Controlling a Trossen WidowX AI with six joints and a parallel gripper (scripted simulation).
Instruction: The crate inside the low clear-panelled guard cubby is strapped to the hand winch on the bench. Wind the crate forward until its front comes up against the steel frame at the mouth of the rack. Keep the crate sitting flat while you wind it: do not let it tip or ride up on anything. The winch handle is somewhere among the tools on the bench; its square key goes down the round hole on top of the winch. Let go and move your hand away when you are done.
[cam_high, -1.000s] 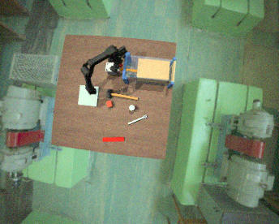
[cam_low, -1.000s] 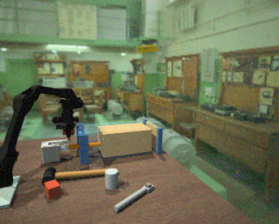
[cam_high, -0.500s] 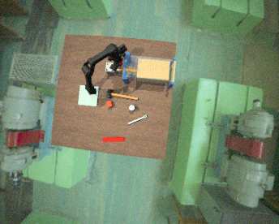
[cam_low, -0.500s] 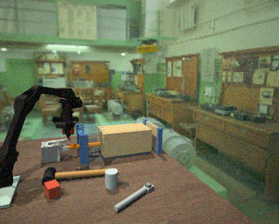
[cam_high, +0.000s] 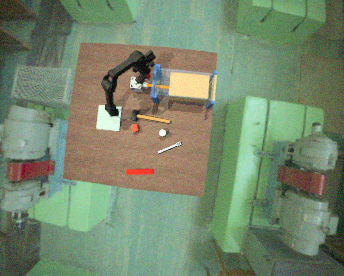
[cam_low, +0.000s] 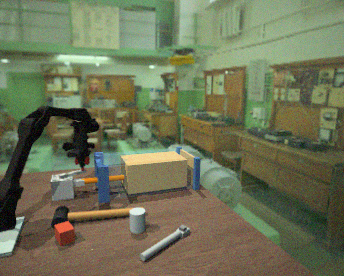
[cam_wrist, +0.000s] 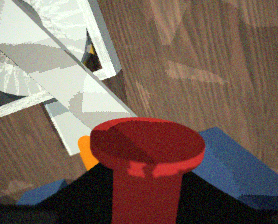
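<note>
The winch handle lies 40 mm behind my gripper tip, 10 mm to the right of it and 10 mm below it. From my gripper tip the other things lie so: red knob (20 mm above); winch (110 mm behind, 80 mm below, 30 mm to the right); blue steel frame (60 mm ahead, 50 mm to the right, 10 mm below).
</note>
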